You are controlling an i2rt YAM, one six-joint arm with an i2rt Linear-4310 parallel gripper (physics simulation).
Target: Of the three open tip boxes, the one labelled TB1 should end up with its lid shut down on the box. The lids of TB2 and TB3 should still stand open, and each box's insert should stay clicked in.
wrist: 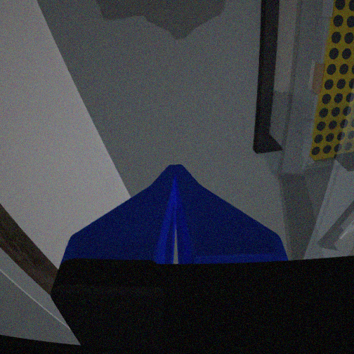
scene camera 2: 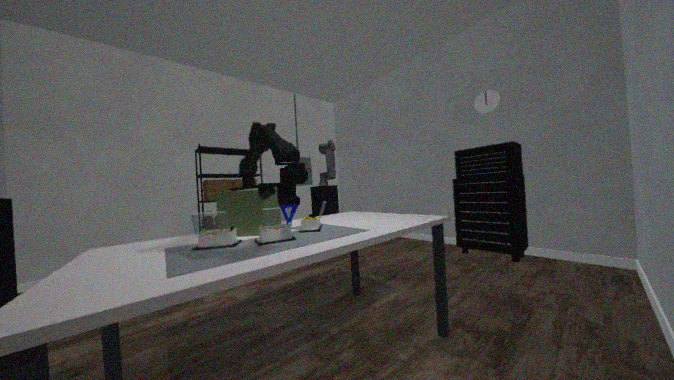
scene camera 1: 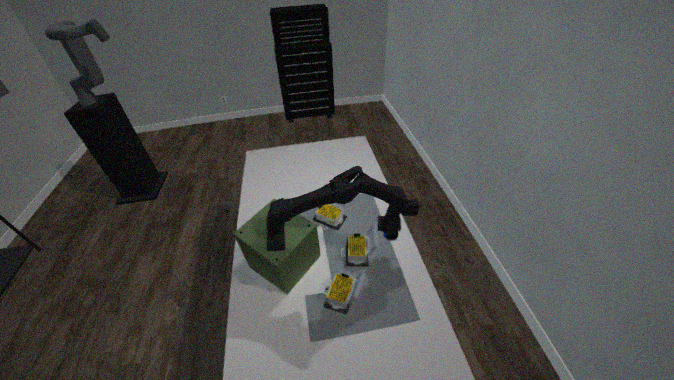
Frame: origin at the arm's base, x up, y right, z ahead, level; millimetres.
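Seen in the pictures: gripper, fingertip midpoint: (scene camera 2: 288, 222) (scene camera 1: 384, 236); arm's base, link origin: (scene camera 2: 249, 188) (scene camera 1: 276, 230).
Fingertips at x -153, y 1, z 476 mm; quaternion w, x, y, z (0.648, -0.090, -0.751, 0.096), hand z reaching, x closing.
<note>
Offsets run from my fingertips to a thing's top centre. "spot": to the spot under its first point. Level surfaces: height alone.
Three white tip boxes with yellow inserts stand on the grey mat @[dx -89 mm] (scene camera 1: 367, 315) (scene camera 2: 190, 262): a near box @[dz -253, dx -23, dy +200 mm] (scene camera 1: 338, 302) (scene camera 2: 217, 239), a middle box @[dz -143, dx -23, dy +3 mm] (scene camera 1: 357, 257) (scene camera 2: 275, 235) and a far box @[dz -239, dx -23, dy -227 mm] (scene camera 1: 334, 222) (scene camera 2: 310, 226). Their labels are unreadable. Clear lids stand open: the near lid @[spot: dz -167, dx +25, dy +234 mm] (scene camera 2: 212, 220), the middle lid @[spot: dz -59, dx +24, dy +45 mm] (scene camera 2: 271, 216) and the far lid @[spot: dz -140, dx +24, dy -254 mm] (scene camera 2: 322, 208), seen edge-on. In the wrist view a yellow insert (wrist: 340, 95) sits level in its box at the right. My gripper (scene camera 1: 386, 234) (scene camera 2: 288, 221) (wrist: 175, 176) is shut and empty, low over the table's right side in scene camera 1, beyond the middle box.
A green block (scene camera 1: 287, 260) (scene camera 2: 240, 212) carries the arm's base on the white table @[dx -92 mm] (scene camera 1: 280, 165) (scene camera 2: 120, 285), left of the boxes in scene camera 1. The table edge and the wooden floor (wrist: 25, 250) show at the left in the wrist view. A black rack (scene camera 1: 330, 75) (scene camera 2: 515, 200) stands away from the table.
</note>
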